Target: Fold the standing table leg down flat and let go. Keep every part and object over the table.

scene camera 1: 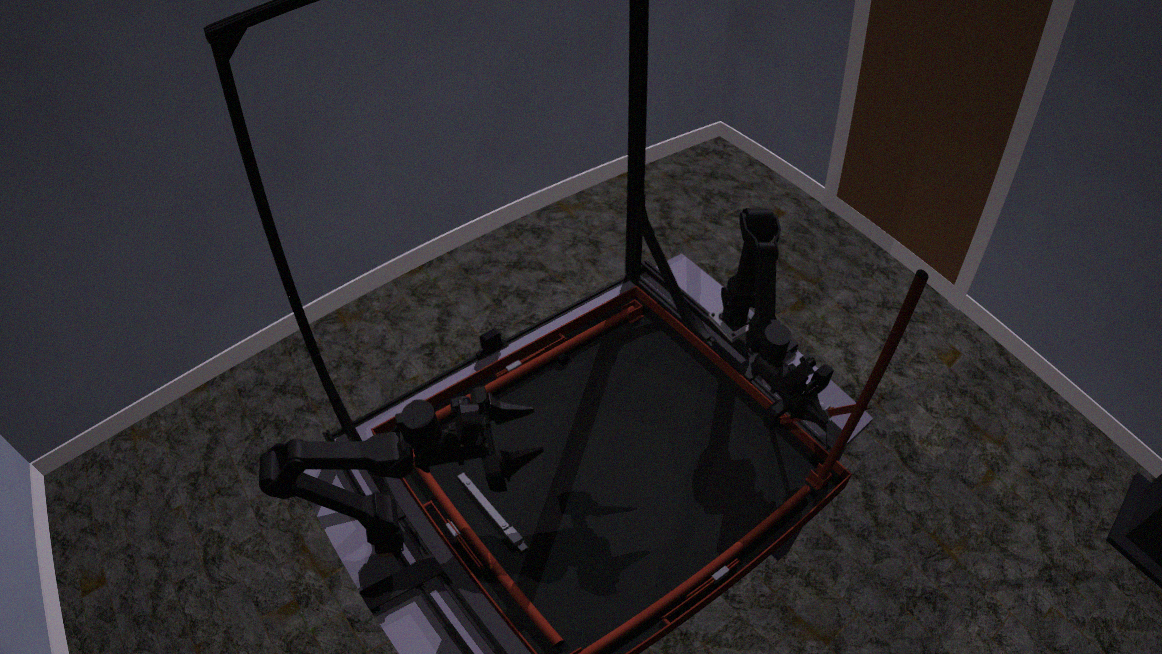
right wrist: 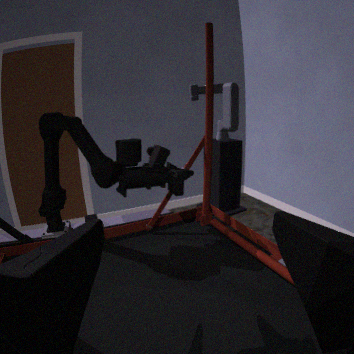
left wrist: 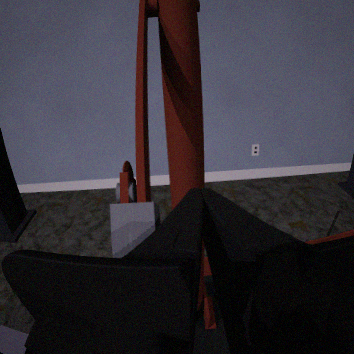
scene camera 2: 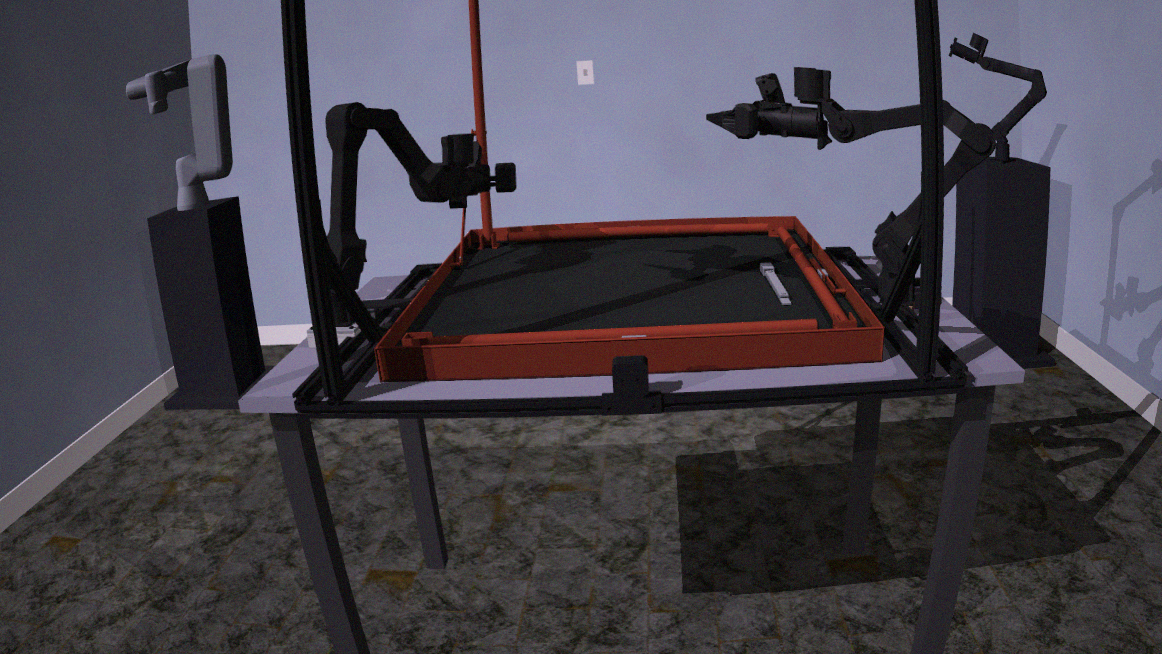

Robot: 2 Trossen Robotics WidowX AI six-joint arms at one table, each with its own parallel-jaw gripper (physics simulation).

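Places are measured from the left arm's base along level axes (x right, y ahead, z up), in centimetres.
Where they show: left gripper, between the fingertips: (scene camera 1: 825, 423) (right wrist: 192, 172) (left wrist: 199, 197) (scene camera 2: 480, 175); right gripper, between the fingertips: (scene camera 1: 538, 429) (right wrist: 189, 226) (scene camera 2: 713, 115); left arm's base, origin of its link: (scene camera 1: 734, 318) (right wrist: 55, 227) (scene camera 2: 340, 321); right arm's base, origin of its link: (scene camera 1: 388, 539) (scene camera 2: 897, 299).
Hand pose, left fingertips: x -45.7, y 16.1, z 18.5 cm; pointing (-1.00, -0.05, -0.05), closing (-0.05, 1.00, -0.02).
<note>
Each offset is from my left fingertips to the top centre of the thing. "spot": to the spot under its first point.
The red table leg (scene camera 1: 878, 365) (scene camera 2: 478, 81) (left wrist: 182, 100) (right wrist: 209, 100) stands upright at one corner of the upturned red-rimmed table (scene camera 2: 504, 361). A thin red brace (left wrist: 142, 100) (right wrist: 162, 205) slants from the leg to the rim, and a grey block {spot: dx +2.6, dy -2.3, dz +0.8 cm} (left wrist: 132, 220) shows near it in the left wrist view. My left gripper (scene camera 2: 505, 177) (left wrist: 199, 197) (right wrist: 192, 172) is shut and empty, close to the leg at part of its height; contact cannot be told. My right gripper (scene camera 1: 537, 430) (scene camera 2: 709, 119) (right wrist: 189, 226) is open and empty, high above the table's other side.
Three other red legs {spot: dx +58.6, dy +52.4, dz -16.7 cm} (scene camera 2: 731, 328) {spot: dx +34.7, dy +68.0, dz -16.1 cm} (scene camera 2: 813, 280) {spot: dx -6.0, dy +32.5, dz -15.0 cm} (scene camera 2: 634, 230) lie flat along the rim. A loose pale bar {dx +29.5, dy +61.2, dz -16.5 cm} (scene camera 1: 491, 511) (scene camera 2: 774, 284) lies on the dark panel near the right arm's side. Black frame posts (scene camera 1: 638, 162) (scene camera 2: 926, 162) rise at the table's edge.
</note>
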